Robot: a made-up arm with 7 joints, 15 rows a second.
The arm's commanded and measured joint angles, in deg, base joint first. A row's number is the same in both.
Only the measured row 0 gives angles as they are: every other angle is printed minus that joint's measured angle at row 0.
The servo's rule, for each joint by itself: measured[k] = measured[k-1] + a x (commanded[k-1-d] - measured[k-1]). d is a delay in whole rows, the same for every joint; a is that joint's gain. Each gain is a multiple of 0.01, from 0.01 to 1. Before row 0 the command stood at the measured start. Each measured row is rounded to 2 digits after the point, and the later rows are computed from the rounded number. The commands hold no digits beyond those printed.
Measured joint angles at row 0: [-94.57, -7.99, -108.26, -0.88, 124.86, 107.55, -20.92]
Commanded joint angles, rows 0 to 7: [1.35, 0.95, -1.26, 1.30, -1.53, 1.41, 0.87]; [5.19, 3.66, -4.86, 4.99, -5.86, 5.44, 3.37]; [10.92, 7.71, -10.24, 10.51, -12.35, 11.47, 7.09]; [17.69, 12.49, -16.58, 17.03, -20.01, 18.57, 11.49]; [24.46, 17.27, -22.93, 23.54, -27.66, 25.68, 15.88]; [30.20, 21.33, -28.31, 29.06, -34.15, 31.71, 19.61]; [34.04, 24.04, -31.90, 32.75, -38.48, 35.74, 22.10]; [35.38, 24.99, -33.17, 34.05, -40.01, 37.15, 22.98]
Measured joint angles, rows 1 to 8: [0.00, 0.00, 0.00, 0.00, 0.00, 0.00, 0.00]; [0.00, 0.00, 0.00, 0.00, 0.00, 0.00, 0.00]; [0.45, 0.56, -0.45, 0.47, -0.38, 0.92, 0.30]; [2.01, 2.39, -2.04, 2.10, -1.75, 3.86, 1.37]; [4.95, 5.53, -4.99, 5.13, -4.40, 8.81, 3.37]; [9.15, 9.64, -9.16, 9.41, -8.30, 15.15, 6.21]; [14.20, 14.14, -14.12, 14.50, -13.14, 21.99, 9.59]; [19.48, 18.38, -19.23, 19.74, -18.39, 28.31, 13.10]
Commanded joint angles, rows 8 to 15: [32.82, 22.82, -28.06, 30.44, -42.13, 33.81, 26.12]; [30.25, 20.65, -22.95, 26.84, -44.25, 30.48, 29.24]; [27.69, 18.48, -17.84, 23.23, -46.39, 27.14, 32.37]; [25.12, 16.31, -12.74, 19.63, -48.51, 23.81, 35.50]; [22.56, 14.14, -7.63, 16.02, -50.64, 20.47, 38.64]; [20.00, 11.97, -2.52, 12.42, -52.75, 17.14, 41.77]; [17.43, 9.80, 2.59, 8.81, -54.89, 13.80, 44.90]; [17.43, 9.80, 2.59, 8.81, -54.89, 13.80, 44.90]
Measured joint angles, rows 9 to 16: [24.28, 21.72, -23.79, 24.42, -23.41, 33.14, 16.25]; [27.94, 23.65, -27.17, 27.89, -27.56, 35.75, 18.61]; [29.55, 23.16, -27.49, 28.81, -31.20, 34.49, 21.24]; [29.78, 21.68, -25.86, 28.10, -34.46, 31.88, 24.04]; [29.09, 19.79, -22.97, 26.35, -37.44, 28.80, 26.96]; [27.78, 17.74, -19.29, 23.93, -40.21, 25.56, 29.95]; [26.06, 15.62, -15.09, 21.08, -42.82, 22.25, 32.99]; [24.06, 13.47, -10.56, 17.96, -45.30, 18.93, 36.06]
